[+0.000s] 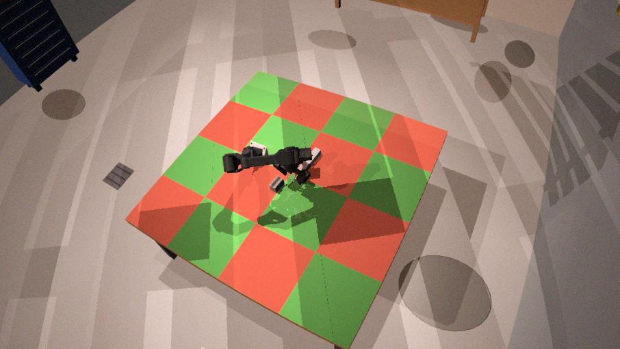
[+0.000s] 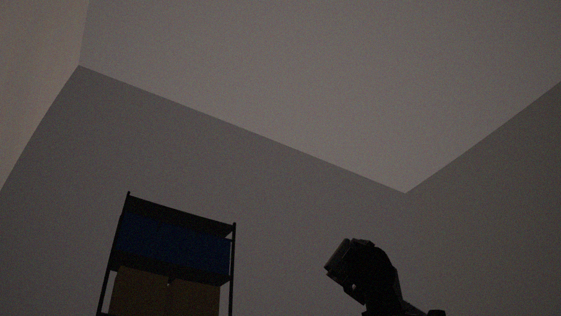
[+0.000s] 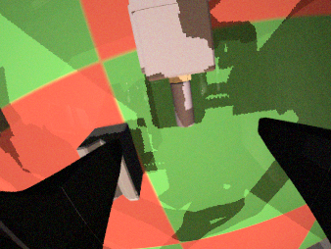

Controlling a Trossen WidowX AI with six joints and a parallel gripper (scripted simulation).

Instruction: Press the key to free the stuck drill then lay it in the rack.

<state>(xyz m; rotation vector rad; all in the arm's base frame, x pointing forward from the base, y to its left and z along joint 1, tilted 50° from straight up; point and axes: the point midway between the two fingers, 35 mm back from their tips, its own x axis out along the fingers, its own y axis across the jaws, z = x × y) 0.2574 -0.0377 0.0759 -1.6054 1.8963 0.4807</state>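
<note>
The drill lies 10 mm ahead of my gripper tip, 60 mm to the left of it and 10 mm below it. The rest, counted from my gripper tip: small grey block 80 mm behind, 30 mm to the right, 40 mm below.
</note>
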